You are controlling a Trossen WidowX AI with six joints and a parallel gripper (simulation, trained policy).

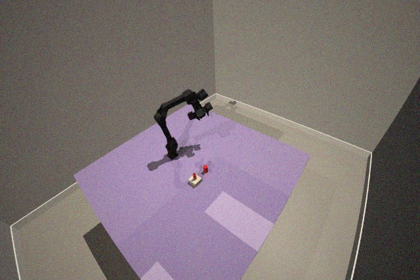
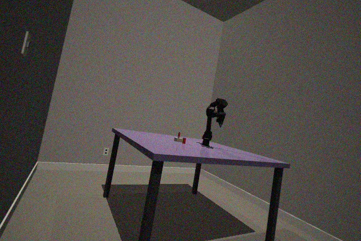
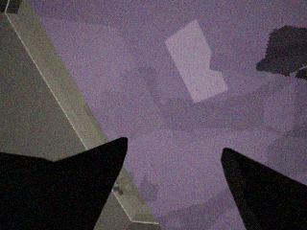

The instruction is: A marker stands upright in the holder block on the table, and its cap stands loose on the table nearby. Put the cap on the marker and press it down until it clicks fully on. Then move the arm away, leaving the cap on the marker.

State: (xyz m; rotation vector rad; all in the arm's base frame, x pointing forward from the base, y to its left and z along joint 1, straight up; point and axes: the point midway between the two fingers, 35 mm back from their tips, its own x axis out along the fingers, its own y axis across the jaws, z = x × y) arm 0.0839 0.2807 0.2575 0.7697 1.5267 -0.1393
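Now: the red cap 250 mm to the right of my gripper tip, 210 mm ahead of it and 200 mm below it. Also, from my gripper tip: holder block 360 mm to the right, 220 mm ahead, 210 mm below; red marker 360 mm to the right, 220 mm ahead, 150 mm below.
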